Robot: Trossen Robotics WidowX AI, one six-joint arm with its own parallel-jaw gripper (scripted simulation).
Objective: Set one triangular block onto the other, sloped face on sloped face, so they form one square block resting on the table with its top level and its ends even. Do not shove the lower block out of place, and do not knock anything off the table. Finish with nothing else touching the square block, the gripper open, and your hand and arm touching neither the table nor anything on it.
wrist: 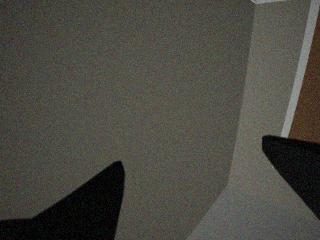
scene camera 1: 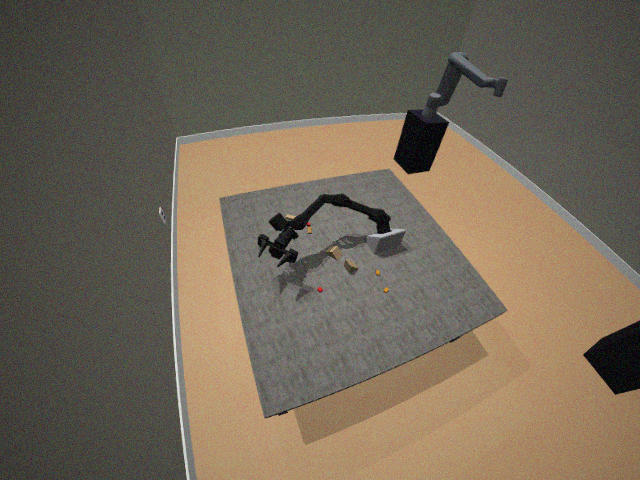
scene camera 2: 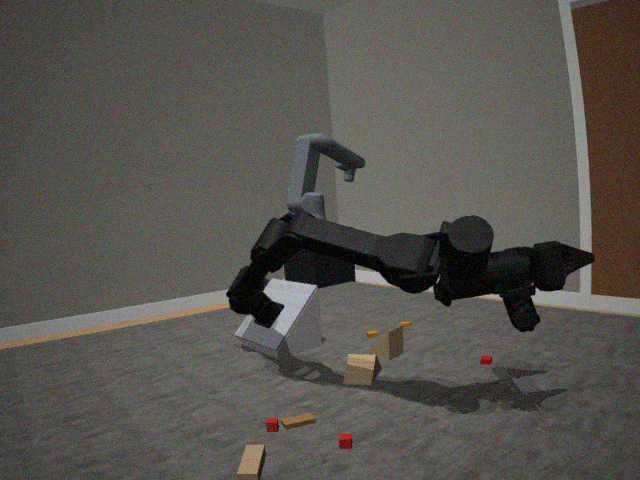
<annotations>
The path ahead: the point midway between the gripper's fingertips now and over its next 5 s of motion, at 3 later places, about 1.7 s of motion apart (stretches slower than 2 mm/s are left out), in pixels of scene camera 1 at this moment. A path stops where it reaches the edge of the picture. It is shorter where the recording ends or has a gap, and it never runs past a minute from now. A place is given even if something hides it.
My gripper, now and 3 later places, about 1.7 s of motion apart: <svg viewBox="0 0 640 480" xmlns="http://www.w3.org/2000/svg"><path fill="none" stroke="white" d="M268 261L330 248L336 240L336 241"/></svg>
</annotations>
